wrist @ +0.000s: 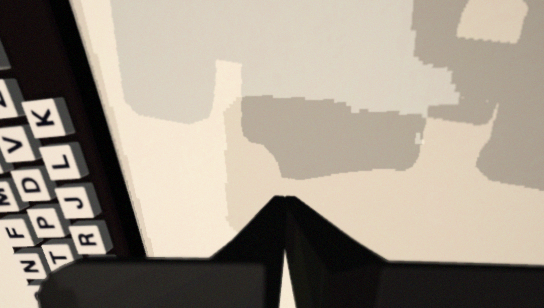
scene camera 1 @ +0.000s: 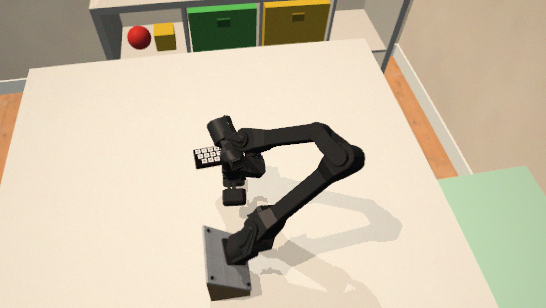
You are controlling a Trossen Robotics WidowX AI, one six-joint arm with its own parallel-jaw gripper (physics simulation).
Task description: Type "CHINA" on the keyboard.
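Pixels of known places: gripper, fingertip midpoint: (wrist: 283,206) (scene camera 1: 234,182); arm's base, link origin: (scene camera 1: 233,252).
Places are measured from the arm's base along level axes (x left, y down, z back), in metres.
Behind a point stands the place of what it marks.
Observation:
The black keyboard (scene camera 1: 206,157) @[y 0.065, x 0.015, z -0.340 m] (wrist: 37,60) @[y 0.069, x -0.115, z -0.326 m] with white keys lies on the table, partly hidden by the arm in the scene view. In the wrist view it fills the left side, its letters turned sideways. The K key (wrist: 45,117) @[y 0.064, x -0.092, z -0.326 m], L key (wrist: 61,161) @[y 0.064, x -0.073, z -0.327 m], J key (wrist: 75,202) @[y 0.064, x -0.054, z -0.327 m], R key (wrist: 88,239) @[y 0.064, x -0.035, z -0.327 m] and N key (wrist: 31,266) @[y 0.064, x -0.021, z -0.365 m] are readable; the C, H, I and A keys do not show there. My gripper (scene camera 1: 233,187) @[y 0.064, x -0.048, z -0.233 m] (wrist: 283,206) @[y 0.064, x -0.048, z -0.233 m] is shut and empty. Its fingertips are right of the keyboard in the wrist view, over the table; their height is unclear.
The white table (scene camera 1: 110,115) @[y 0.080, x 0.299, z -0.591 m] carries the arm's grey base (scene camera 1: 222,262) @[y -0.029, x 0.031, z 0.030 m]. Behind it a shelf holds a red ball (scene camera 1: 139,37), a yellow block (scene camera 1: 165,37), a green bin (scene camera 1: 223,30) and a yellow bin (scene camera 1: 296,25). A pale green surface (scene camera 1: 500,225) is at the right.

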